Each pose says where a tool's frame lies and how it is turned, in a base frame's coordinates. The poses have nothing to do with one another.
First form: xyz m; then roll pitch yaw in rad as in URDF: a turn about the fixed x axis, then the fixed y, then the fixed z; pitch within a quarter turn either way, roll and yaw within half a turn.
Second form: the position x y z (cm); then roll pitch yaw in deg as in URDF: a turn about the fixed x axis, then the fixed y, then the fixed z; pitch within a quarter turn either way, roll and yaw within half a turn. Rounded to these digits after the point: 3 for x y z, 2 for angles.
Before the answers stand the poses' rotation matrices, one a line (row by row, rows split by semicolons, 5 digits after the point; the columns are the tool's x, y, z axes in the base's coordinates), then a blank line. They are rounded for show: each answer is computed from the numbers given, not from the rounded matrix.
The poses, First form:
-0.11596 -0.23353 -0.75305 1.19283 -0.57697 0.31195
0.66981 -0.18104 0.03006 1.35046 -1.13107 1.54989
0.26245 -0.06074 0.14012 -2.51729 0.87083 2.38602
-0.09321 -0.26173 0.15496 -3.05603 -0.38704 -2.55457
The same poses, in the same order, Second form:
0.79767 -0.59578 0.09367; 0.25723 0.19562 -0.94634; 0.54549 0.77896 0.30929
0.00890 -0.23697 0.97148; 0.42560 -0.87823 -0.21812; 0.90487 0.41540 0.09304
-0.46889 0.88179 0.05090; 0.44173 0.28401 -0.85101; -0.76486 -0.37655 -0.52268
-0.77101 -0.57871 -0.26578; -0.51291 0.81168 -0.27945; 0.37745 -0.07914 -0.92264

-11.596 -23.353 -75.305 68.34 -33.06 17.87
66.981 -18.104 3.006 77.38 -64.81 88.80
26.245 -6.074 14.012 -144.23 49.89 136.71
-9.321 -26.173 15.496 -175.10 -22.18 -146.37

